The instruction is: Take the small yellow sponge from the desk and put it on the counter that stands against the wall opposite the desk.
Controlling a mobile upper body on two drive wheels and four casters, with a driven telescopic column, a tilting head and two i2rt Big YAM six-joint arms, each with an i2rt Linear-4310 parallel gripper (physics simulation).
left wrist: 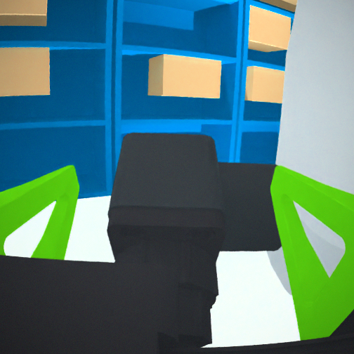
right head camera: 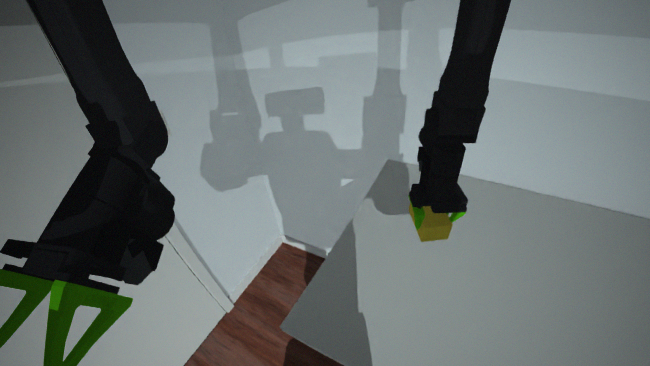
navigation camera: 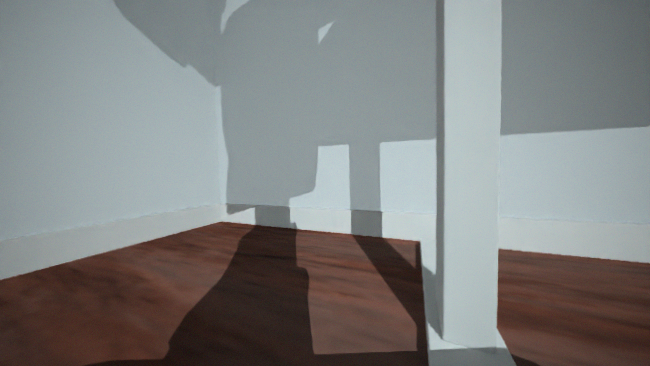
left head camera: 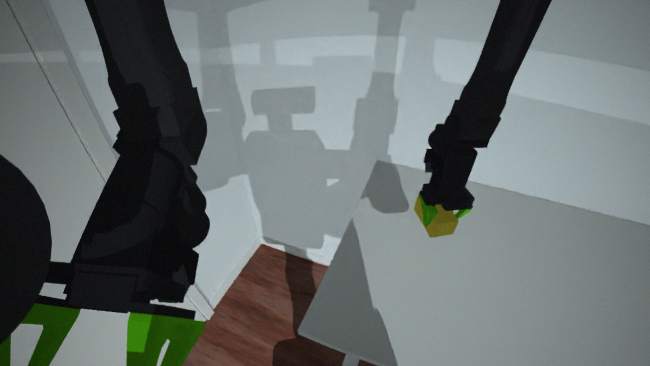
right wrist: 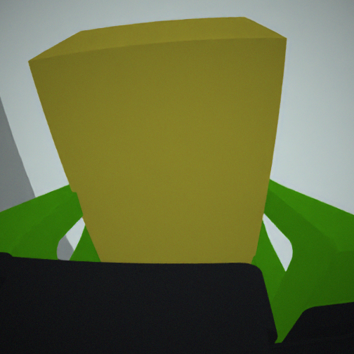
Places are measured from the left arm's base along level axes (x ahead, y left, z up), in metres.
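Pixels of known places: right gripper, fingertip midpoint: (right head camera: 430, 227) (left head camera: 436, 224).
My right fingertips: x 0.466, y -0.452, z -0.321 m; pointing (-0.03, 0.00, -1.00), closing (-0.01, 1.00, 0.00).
Note:
Ahead of a thing's pixels: the offset from my right fingertips to its top centre. "pt": to the spot under its first point. Level surfaces: height alone.
The small yellow sponge @(dy +0.001, dx +0.017, dz +0.038 m) (left head camera: 442, 227) (right head camera: 434, 231) (right wrist: 165, 125) is between the green fingers of my right gripper (left head camera: 445, 216) (right head camera: 436, 217) (right wrist: 174, 177), which is shut on it. Both are over the light grey desk @(dz -0.132 m) (left head camera: 525, 275) (right head camera: 500, 300), near its far edge. The arm's shadow lies apart from the sponge, so the sponge appears raised off the desk top. My left gripper (left head camera: 102, 340) (left wrist: 174, 176) is open with no object between its fingers, at the lower left of the left head camera view, away from the desk. The counter does not show in these views.
White walls meet in a corner beyond the desk, above a reddish wooden floor @(dz -1.082 m) (left head camera: 250, 285) (right head camera: 265, 280) (navigation camera: 125, 290). A white desk leg @(pt dy +0.068, dx +0.072, dz -0.865 m) (navigation camera: 472, 175) stands right of centre in the navigation view. The left wrist view shows a blue shelf unit (left wrist: 118, 100) with tan boxes (left wrist: 190, 77).

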